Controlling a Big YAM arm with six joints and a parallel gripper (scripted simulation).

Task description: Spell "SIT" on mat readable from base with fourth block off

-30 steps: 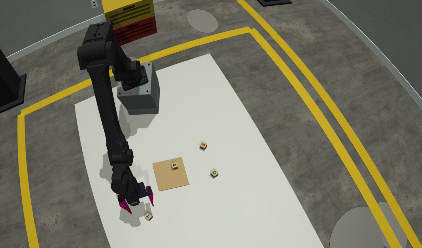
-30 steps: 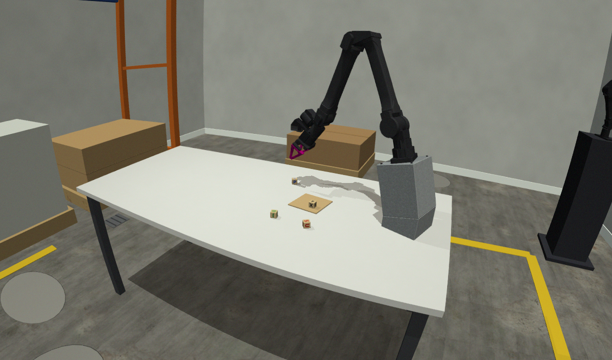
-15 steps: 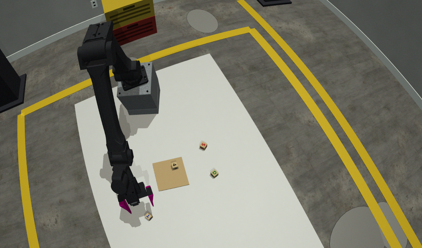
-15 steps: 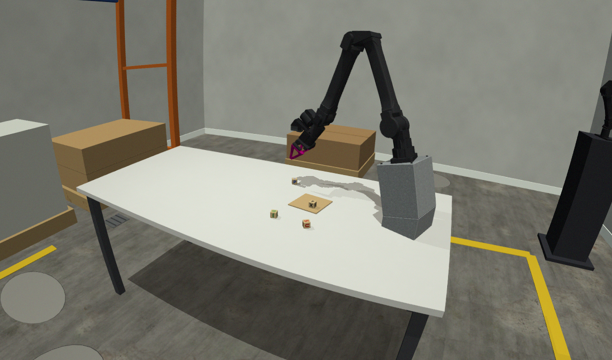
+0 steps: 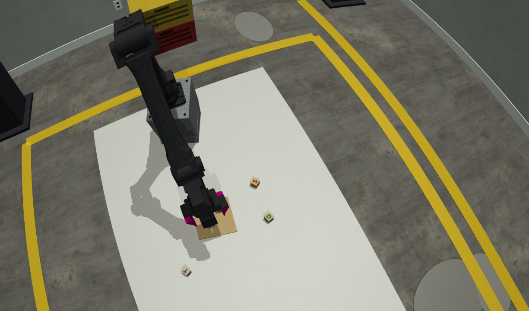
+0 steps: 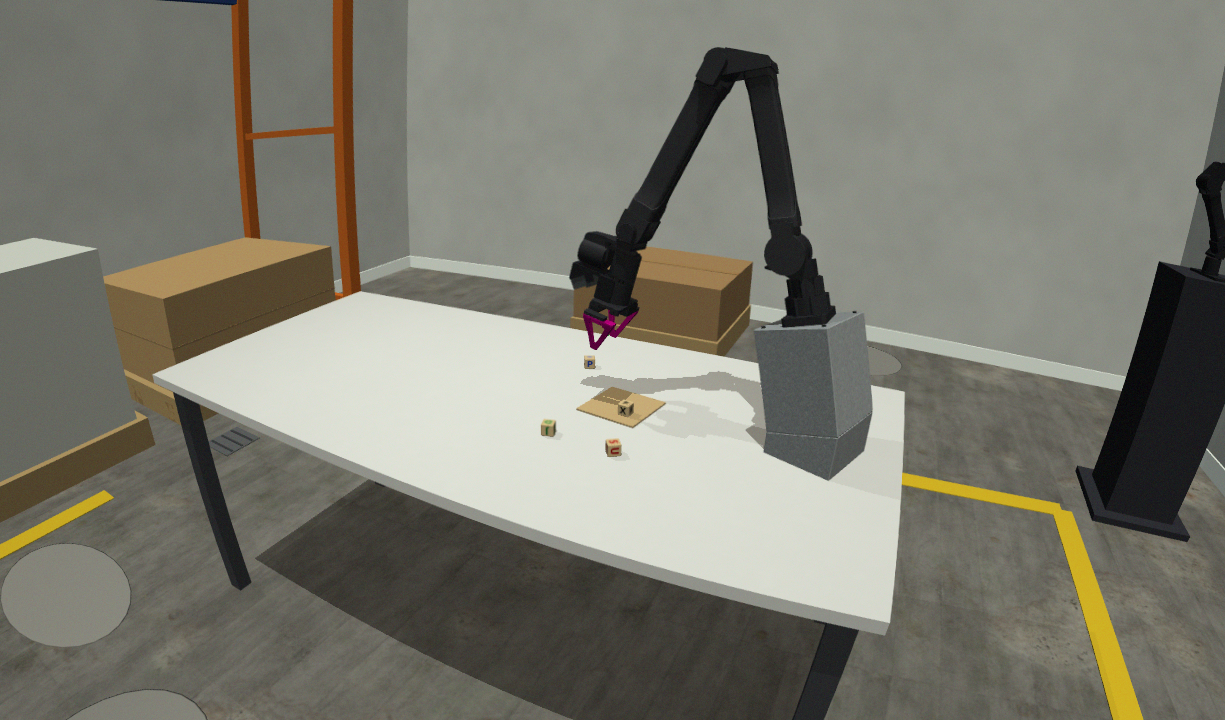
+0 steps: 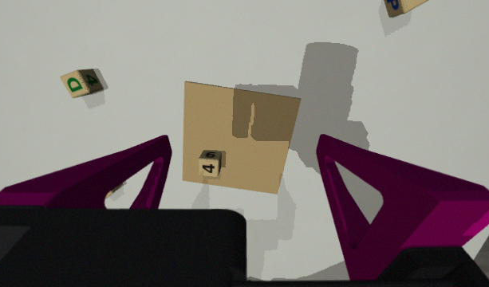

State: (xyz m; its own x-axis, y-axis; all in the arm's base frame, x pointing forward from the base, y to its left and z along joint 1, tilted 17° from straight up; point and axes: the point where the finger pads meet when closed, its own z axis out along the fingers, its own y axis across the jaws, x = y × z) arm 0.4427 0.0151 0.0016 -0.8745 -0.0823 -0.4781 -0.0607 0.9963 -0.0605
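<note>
Now: hand 8 cm past the I block, 5 cm to the right of it and 12 cm above it. Also, from my hand: D block: 2 cm ahead, 20 cm to the left, 13 cm below; tan mat: 5 cm behind, 1 cm to the left, 14 cm below; T block: 11 cm ahead, 14 cm to the right, 13 cm below.
</note>
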